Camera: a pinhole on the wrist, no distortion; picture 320 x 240 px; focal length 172.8 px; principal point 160.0 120.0 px. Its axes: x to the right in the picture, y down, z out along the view. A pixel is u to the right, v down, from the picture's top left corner.
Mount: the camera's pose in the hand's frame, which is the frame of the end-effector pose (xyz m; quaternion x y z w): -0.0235 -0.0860 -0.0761 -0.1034 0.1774 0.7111 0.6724
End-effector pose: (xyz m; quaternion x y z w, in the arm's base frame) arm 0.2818 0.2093 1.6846 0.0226 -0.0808 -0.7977 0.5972
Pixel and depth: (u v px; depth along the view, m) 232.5 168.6 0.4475
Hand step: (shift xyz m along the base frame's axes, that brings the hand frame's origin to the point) 0.2428 0.0737 0.3045
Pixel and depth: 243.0 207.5 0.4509
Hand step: 0.2951 0.1665 0.3056
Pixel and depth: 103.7 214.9 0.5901
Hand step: -0.0374 0.3352 0.5436
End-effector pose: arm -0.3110 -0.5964 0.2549 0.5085 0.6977 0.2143 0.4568
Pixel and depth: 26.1 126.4 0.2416
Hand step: 0.1023 -0.0969 -0.2339
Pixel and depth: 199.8 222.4 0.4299
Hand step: 0.3644 -0.2079 0.0773
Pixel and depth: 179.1 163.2 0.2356
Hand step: 0.1351 -0.0680 -0.0192
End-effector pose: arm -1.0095 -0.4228 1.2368 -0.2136 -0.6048 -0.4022 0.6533
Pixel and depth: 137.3 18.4 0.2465
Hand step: -0.1095 0.0642 0.1627
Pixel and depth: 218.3 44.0 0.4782
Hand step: 0.0185 0.3032 0.3109
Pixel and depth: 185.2 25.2 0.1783
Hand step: -0.0372 0.0334 0.0986
